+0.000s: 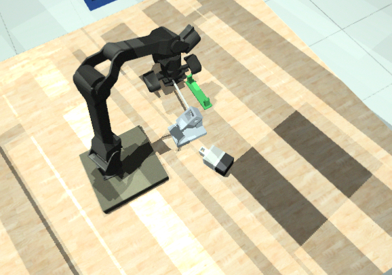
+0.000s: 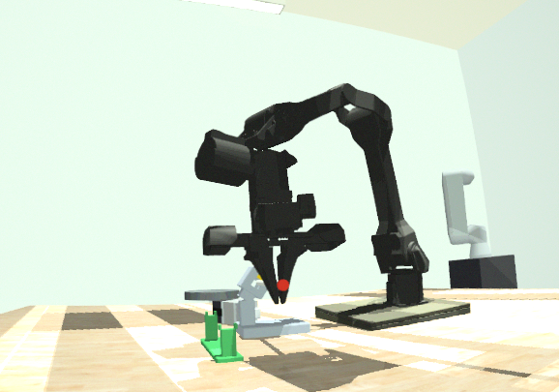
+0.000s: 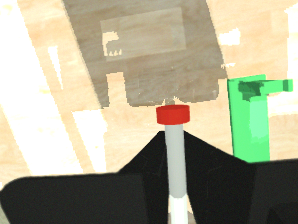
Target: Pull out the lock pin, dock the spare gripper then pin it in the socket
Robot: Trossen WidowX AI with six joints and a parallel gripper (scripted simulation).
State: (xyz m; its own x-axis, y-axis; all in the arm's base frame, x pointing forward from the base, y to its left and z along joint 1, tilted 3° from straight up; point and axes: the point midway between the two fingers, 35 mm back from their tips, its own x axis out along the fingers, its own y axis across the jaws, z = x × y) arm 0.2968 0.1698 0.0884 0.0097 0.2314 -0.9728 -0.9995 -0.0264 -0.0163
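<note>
My gripper tip is 8 cm short of the green cradle, 4 cm to the left of it and 4 cm above it. Round my gripper tip: spare gripper (1 cm ahead, 30 cm to the right, 4 cm below); then mount (1 cm behind, 16 cm to the right, 1 cm below).
</note>
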